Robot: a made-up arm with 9 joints. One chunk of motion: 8 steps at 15 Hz.
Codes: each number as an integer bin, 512 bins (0 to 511) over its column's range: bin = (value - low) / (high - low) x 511, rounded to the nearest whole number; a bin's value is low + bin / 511 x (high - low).
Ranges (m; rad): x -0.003..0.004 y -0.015..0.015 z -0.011..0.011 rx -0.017..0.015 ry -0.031..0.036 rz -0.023..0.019
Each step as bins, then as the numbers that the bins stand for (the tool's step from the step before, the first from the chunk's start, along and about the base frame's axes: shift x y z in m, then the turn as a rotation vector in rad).
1 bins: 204 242 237 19 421 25
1 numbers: -0.00021 -0.00079 -0.00080 -0.01581 0.02420 -0.02095
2 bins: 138 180 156 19 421 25
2 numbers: -0.00111 -0.00443 -0.00428 -0.01581 0.02420 -0.02095
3 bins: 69 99 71 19 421 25
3 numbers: -0.00205 -0.00919 -0.00794 -0.01581 0.02420 -0.02095
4 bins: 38 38 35 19 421 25
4 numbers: -0.00248 -0.01277 -0.00949 -0.01581 0.02420 -0.02095
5 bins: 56 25 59 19 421 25
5 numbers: -0.00223 -0.01353 -0.00846 -0.01581 0.02420 -0.02095
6 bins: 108 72 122 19 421 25
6 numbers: -0.00152 -0.01077 -0.00575 -0.01581 0.02420 -0.02095
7 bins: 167 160 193 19 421 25
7 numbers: -0.00071 -0.00561 -0.00269 -0.01581 0.02420 -0.02095
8 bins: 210 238 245 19 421 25
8 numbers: -0.00012 -0.00103 -0.00045 -0.01581 0.02420 -0.02095
